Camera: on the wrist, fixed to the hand. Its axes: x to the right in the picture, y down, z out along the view.
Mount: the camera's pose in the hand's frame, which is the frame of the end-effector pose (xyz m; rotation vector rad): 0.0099 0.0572 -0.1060 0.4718 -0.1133 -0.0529
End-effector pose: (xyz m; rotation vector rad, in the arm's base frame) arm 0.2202 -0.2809 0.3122 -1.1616 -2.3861 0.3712
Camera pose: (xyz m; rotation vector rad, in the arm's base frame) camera 0.3073 -0.2340 0.3816 -0.8753 -2.2398 0.9432
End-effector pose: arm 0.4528 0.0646 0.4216 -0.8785 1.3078 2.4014
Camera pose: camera 0.4571 -0.0556 0.4102 -0.6216 1.6785 1.9406
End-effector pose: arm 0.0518 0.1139 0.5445 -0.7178 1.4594 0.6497
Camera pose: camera -0.0598 0.0687 0.5342 -0.3438 1.4122 0.2807
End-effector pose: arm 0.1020 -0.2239 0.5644 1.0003 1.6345 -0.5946
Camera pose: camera 0.0937 -0.1067 0.5927 1.2369 1.4529 -1.0867
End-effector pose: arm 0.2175 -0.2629 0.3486 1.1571 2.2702 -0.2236
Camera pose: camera 0.2137 -0.1796 0.4361 1.2717 2.2098 -0.8602
